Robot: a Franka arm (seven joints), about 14 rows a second.
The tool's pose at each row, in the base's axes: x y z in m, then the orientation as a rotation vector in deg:
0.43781, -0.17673, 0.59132, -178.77, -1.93, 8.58
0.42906, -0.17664, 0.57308, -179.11, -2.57, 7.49
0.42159, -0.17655, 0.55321, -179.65, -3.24, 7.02
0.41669, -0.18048, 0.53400, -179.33, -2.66, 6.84
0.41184, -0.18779, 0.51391, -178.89, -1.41, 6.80
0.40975, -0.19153, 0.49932, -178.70, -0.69, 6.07
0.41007, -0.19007, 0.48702, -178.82, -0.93, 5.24
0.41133, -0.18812, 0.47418, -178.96, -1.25, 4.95
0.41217, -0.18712, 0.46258, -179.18, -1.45, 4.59
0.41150, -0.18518, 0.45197, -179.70, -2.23, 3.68
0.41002, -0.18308, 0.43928, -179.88, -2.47, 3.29
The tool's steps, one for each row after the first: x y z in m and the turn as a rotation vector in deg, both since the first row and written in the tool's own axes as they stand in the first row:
-0.00696, 0.00007, 0.01899, -0.33, 0.70, -0.40
-0.01250, 0.00020, 0.03949, -0.88, 1.00, -0.80
-0.01562, 0.00438, 0.05901, -0.53, 1.12, -0.45
-0.01869, 0.01197, 0.07935, -0.04, 1.14, 0.33
-0.01946, 0.01593, 0.09401, 0.20, 1.61, 0.77
-0.01794, 0.01471, 0.10624, 0.09, 2.14, 0.62
-0.01541, 0.01303, 0.11893, -0.05, 2.33, 0.42
-0.01345, 0.01226, 0.13042, -0.27, 2.56, 0.30
-0.01306, 0.01051, 0.14107, -0.81, 3.14, -0.18
-0.01327, 0.00862, 0.15388, -0.99, 3.39, -0.32

